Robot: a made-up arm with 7 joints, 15 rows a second.
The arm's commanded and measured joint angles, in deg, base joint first. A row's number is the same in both.
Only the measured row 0 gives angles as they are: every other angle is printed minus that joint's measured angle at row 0.
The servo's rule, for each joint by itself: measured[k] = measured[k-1] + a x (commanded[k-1-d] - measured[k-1]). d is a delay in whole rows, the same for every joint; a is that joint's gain. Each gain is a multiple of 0.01, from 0.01 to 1. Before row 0 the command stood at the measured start. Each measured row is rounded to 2 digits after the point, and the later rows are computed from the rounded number. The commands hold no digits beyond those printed.
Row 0, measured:
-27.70 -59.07 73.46 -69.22 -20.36 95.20 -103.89
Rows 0 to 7, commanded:
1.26 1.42 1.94 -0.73 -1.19 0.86 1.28
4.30 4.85 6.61 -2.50 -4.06 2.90 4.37
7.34 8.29 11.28 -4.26 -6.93 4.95 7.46
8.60 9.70 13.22 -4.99 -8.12 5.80 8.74
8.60 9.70 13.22 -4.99 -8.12 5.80 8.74
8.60 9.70 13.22 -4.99 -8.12 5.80 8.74
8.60 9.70 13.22 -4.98 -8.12 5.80 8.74
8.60 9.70 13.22 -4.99 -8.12 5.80 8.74
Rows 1 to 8, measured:
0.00 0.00 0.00 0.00 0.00 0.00 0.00
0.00 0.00 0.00 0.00 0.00 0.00 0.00
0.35 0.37 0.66 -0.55 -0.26 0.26 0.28
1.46 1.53 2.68 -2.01 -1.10 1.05 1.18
3.11 3.29 5.60 -3.70 -2.38 2.22 2.56
4.65 4.96 8.19 -4.67 -3.64 3.29 3.92
5.76 6.19 9.90 -4.91 -4.63 4.04 4.98
6.56 7.10 11.03 -4.97 -5.40 4.57 5.81
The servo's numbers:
d 2
a 0.28 0.26 0.34 0.75 0.22 0.30 0.22

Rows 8 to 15, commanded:
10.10 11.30 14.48 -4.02 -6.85 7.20 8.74
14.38 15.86 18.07 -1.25 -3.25 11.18 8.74
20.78 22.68 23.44 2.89 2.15 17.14 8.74
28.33 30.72 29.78 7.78 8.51 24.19 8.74
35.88 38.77 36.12 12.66 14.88 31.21 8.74
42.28 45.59 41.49 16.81 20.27 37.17 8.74
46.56 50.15 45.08 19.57 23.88 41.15 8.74
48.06 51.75 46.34 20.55 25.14 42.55 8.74
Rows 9 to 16, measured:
7.13 7.78 11.77 -4.98 -6.00 4.94 6.45
7.54 8.28 12.26 -4.99 -6.47 5.20 6.95
8.26 9.07 13.01 -4.26 -6.55 5.80 7.34
9.97 10.84 14.73 -2.00 -5.82 7.41 7.65
13.00 13.92 17.69 1.67 -4.07 10.33 7.89
17.29 18.29 21.80 6.25 -1.30 14.49 8.08
22.50 23.61 26.67 11.06 2.26 19.51 8.23
28.04 29.32 31.71 15.37 6.22 24.81 8.34

